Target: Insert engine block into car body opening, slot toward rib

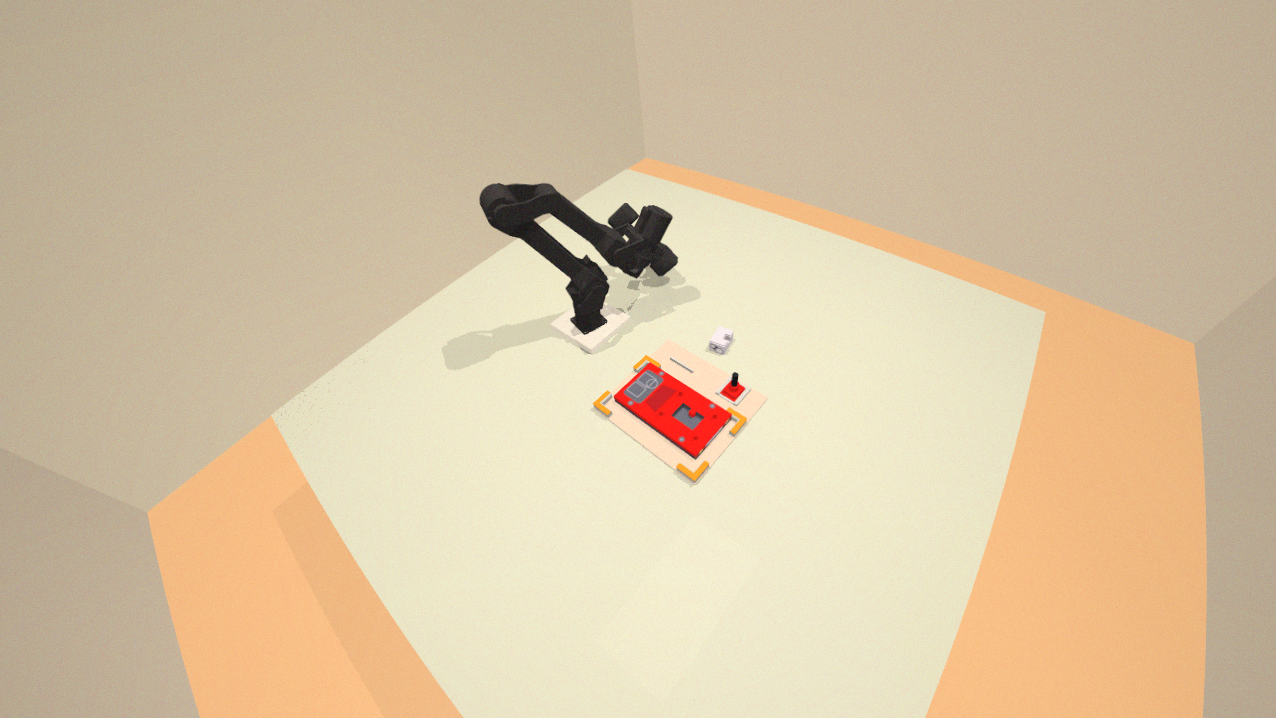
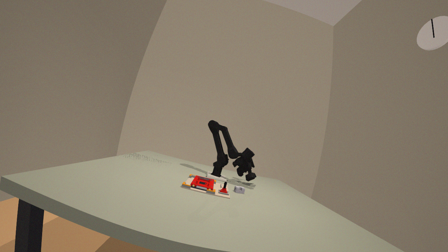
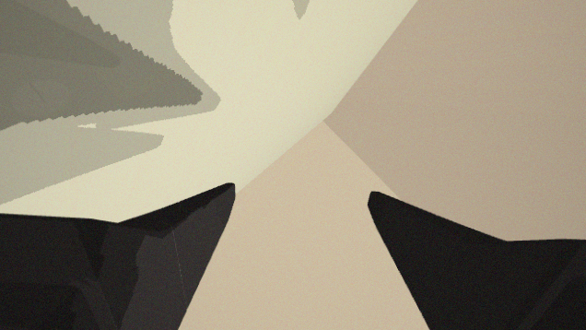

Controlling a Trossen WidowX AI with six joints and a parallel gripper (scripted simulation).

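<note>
Now: the engine block 35 cm ahead of my gripper tip, 8 cm to the right of it and 7 cm below it.
</note>
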